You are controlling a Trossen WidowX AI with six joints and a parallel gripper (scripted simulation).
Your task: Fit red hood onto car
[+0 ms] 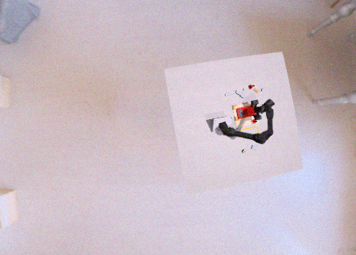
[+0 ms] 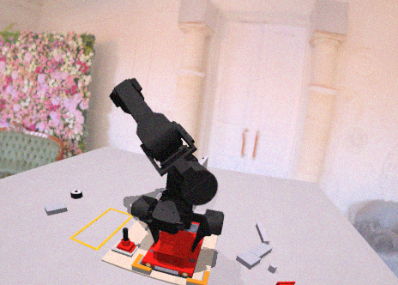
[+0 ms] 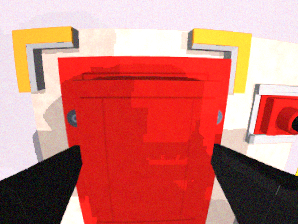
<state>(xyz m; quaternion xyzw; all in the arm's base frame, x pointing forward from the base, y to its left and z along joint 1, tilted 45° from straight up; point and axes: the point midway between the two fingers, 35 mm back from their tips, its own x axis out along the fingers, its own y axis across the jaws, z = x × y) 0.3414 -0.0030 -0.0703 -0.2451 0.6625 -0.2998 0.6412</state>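
Right now the red hood is right at my gripper tip. The rest, counted from my gripper tip: grey engine block 1 cm to the left, 1 cm below.
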